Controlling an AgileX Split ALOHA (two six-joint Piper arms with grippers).
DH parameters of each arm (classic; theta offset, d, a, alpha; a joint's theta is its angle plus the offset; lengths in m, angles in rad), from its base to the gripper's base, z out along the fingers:
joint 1: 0 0.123 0 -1.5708
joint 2: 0.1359 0 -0.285 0
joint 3: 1.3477 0 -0.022 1.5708
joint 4: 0 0.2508 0 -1.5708
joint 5: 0 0 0.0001 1.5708
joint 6: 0 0.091 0 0
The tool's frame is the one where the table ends.
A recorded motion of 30 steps. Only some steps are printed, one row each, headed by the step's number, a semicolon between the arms.
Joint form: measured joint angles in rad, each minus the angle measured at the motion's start. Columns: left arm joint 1, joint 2, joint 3, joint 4, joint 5, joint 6; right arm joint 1, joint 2, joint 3, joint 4, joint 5, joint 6.
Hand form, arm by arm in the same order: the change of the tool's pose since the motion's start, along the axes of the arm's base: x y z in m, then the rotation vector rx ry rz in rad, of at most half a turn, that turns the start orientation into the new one. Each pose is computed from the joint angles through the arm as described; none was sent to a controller.
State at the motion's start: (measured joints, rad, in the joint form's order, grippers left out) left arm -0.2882 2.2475 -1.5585 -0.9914 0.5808 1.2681; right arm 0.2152 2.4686 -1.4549 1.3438 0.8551 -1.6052
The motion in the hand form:
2: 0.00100 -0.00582 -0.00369 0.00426 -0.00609 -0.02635; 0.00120 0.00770 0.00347 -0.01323 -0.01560 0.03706
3: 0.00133 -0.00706 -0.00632 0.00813 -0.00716 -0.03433; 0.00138 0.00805 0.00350 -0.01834 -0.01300 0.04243
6: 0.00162 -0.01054 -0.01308 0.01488 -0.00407 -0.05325; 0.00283 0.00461 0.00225 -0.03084 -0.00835 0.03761
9: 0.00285 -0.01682 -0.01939 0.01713 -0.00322 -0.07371; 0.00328 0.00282 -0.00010 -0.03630 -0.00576 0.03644
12: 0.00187 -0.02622 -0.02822 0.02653 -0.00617 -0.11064; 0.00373 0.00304 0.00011 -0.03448 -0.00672 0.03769
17: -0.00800 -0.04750 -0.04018 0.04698 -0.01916 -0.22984; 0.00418 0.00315 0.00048 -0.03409 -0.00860 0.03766
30: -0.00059 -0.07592 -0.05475 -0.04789 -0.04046 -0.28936; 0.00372 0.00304 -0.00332 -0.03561 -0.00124 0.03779
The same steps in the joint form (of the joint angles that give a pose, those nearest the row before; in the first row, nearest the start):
2: -0.0103 0.0177 -0.0178 0.0000 0.0058 0.0166; 0.0176 0.0000 -0.0251 -0.0364 0.0021 0.0168
3: -0.0126 0.0254 -0.0218 0.0000 0.0058 0.0245; 0.0187 0.0010 -0.0298 -0.0489 0.0032 0.0266
6: -0.0190 0.0449 -0.0315 0.0000 0.0091 0.0387; 0.0117 0.0037 -0.0343 -0.0667 -0.0015 0.0407
9: -0.0300 0.0696 -0.0526 -0.0008 0.0135 0.0481; 0.0081 0.0092 -0.0364 -0.0724 -0.0036 0.0418
12: -0.0487 0.0976 -0.0706 -0.0017 0.0157 0.0717; 0.0081 0.0102 -0.0393 -0.0724 -0.0015 0.0418
17: -0.0935 0.1297 -0.0848 -0.0017 0.0420 0.1485; 0.0081 0.0102 -0.0413 -0.0724 -0.0015 0.0418
30: -0.1272 0.2305 -0.2019 -0.1338 0.0910 0.2492; 0.0081 0.0197 -0.0432 -0.0724 -0.0015 0.0418

